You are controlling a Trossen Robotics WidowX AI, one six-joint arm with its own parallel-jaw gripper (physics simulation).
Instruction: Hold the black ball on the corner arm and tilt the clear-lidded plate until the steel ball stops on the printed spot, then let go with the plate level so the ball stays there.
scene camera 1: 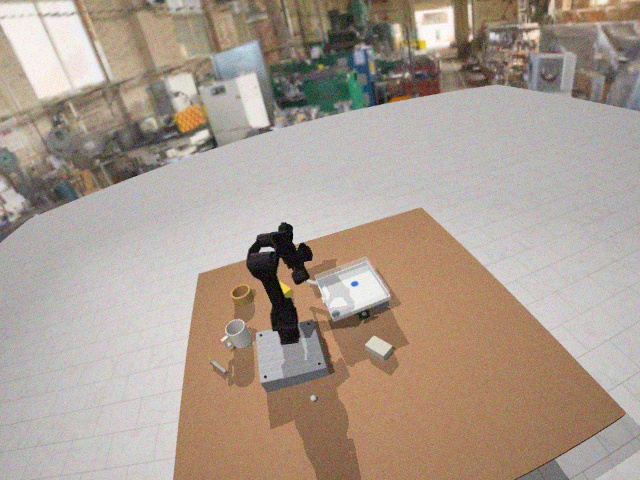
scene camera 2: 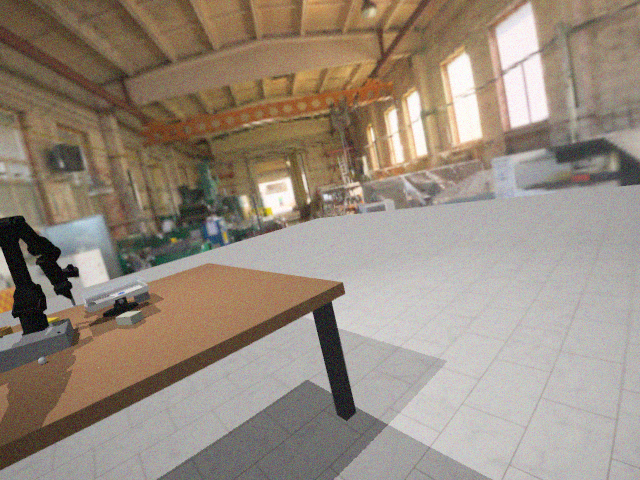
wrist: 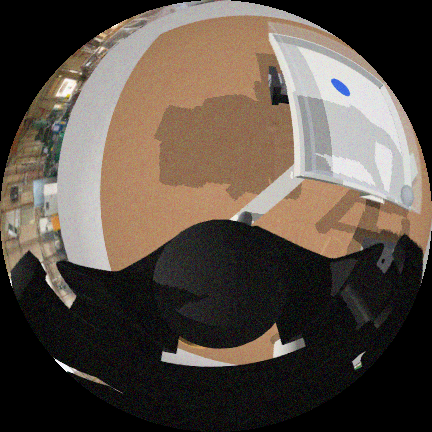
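Note:
The clear-lidded plate (scene camera 1: 371, 297) (scene camera 2: 100, 303) (wrist: 312, 75) sits raised on a dark stand (scene camera 1: 364, 314) (scene camera 2: 120, 306). The blue printed spot (scene camera 1: 354, 283) (wrist: 340, 87) is on its white floor. The steel ball (scene camera 1: 335, 313) (wrist: 407, 195) lies apart from the spot, in the plate's near-left corner in scene camera 1. A pale corner arm (scene camera 1: 311, 281) (wrist: 275, 194) runs from another corner to the black ball (wrist: 220, 270). My gripper (scene camera 1: 300, 276) (wrist: 222, 233) is shut on the black ball, with a finger on each side. In the scene views the ball is hard to tell from the fingers.
On the brown table (scene camera 1: 465, 372) (scene camera 2: 217, 304) are a white mug (scene camera 1: 238, 333), an orange cup (scene camera 1: 240, 294), a yellow object (scene camera 1: 285, 289) behind my arm, a pale block (scene camera 1: 379, 347) (scene camera 2: 129, 317), a small white ball (scene camera 1: 313, 397) (scene camera 2: 42, 360) and a thin grey piece (scene camera 1: 218, 366).

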